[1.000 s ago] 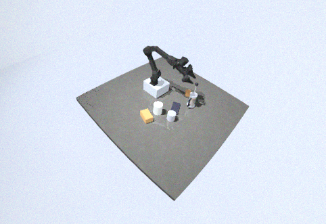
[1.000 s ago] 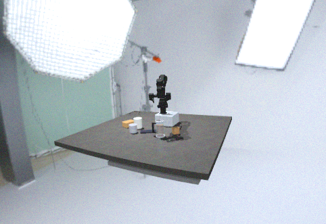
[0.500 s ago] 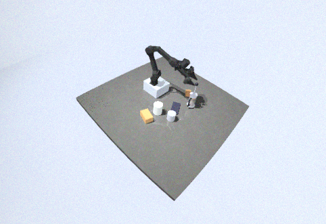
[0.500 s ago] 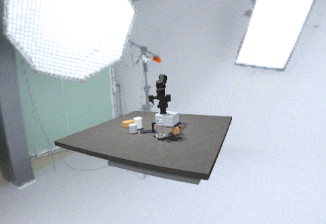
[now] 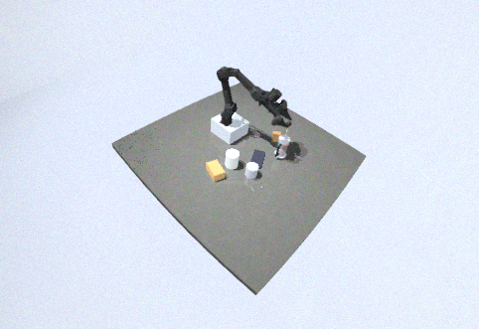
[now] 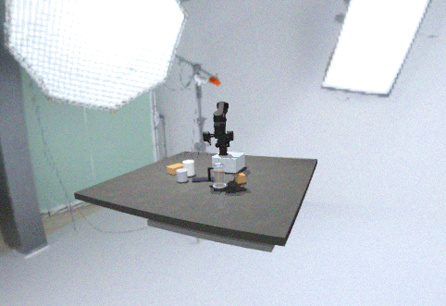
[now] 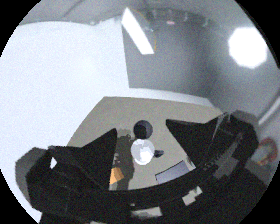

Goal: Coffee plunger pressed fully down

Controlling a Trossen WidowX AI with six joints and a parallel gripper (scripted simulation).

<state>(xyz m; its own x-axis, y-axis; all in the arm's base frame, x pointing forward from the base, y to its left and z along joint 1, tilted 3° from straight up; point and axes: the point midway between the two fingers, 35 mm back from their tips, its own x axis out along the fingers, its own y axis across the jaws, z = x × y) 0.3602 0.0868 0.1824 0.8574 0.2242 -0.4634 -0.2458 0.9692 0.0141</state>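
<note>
The coffee press lies 130 mm below my gripper tip, 20 mm to the right of it and 10 mm behind it.
</note>
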